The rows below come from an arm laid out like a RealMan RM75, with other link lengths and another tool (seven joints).
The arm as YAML. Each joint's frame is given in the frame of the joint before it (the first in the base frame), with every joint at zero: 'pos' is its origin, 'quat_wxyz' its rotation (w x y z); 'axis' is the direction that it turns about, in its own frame. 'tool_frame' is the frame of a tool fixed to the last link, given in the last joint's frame.
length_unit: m
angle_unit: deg
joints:
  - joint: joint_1
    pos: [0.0, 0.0, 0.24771]
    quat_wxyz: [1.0, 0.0, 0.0, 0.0]
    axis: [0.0, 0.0, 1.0]
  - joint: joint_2
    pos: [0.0, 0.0, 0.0]
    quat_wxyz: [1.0, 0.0, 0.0, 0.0]
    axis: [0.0, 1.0, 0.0]
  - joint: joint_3
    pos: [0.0, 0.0, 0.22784]
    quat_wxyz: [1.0, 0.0, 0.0, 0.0]
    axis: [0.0, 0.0, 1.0]
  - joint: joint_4
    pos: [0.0, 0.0, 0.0]
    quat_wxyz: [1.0, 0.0, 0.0, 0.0]
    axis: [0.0, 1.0, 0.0]
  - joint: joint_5
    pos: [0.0, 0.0, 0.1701]
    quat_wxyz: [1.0, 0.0, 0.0, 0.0]
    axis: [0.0, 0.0, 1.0]
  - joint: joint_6
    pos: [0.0, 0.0, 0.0]
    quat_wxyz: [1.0, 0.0, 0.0, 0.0]
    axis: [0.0, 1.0, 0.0]
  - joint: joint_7
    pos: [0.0, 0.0, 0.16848]
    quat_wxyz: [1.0, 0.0, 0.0, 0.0]
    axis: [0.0, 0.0, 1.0]
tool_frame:
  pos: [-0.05, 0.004, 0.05]
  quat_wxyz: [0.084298, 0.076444, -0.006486, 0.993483]
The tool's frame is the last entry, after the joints.
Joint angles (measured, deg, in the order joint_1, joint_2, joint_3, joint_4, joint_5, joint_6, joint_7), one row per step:
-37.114 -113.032 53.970 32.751 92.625 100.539 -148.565
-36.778 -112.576 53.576 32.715 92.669 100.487 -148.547
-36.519 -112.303 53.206 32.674 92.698 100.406 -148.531
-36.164 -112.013 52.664 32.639 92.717 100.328 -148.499
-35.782 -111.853 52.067 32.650 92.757 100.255 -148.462
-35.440 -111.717 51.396 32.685 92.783 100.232 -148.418
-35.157 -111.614 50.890 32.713 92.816 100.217 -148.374
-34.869 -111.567 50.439 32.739 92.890 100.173 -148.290
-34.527 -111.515 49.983 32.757 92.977 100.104 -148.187
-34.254 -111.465 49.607 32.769 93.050 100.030 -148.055
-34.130 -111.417 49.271 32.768 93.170 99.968 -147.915
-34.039 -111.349 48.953 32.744 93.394 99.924 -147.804
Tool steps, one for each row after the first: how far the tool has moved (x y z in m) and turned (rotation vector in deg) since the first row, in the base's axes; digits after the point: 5 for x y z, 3 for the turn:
-0.00300 0.00181 0.00253 0.569 0.196 0.533
-0.00502 0.00329 0.00427 1.033 0.257 1.003
-0.00736 0.00507 0.00651 1.651 0.232 1.615
-0.00935 0.00657 0.00837 2.250 0.108 2.234
-0.01096 0.00812 0.01042 2.883 -0.096 2.786
-0.01235 0.00920 0.01196 3.362 -0.234 3.216
-0.01377 0.01001 0.01301 3.792 -0.331 3.620
-0.01555 0.01078 0.01402 4.247 -0.402 4.088
-0.01708 0.01150 0.01485 4.666 -0.439 4.443
-0.01807 0.01229 0.01547 5.019 -0.427 4.630
-0.01924 0.01289 0.01592 5.275 -0.317 4.801

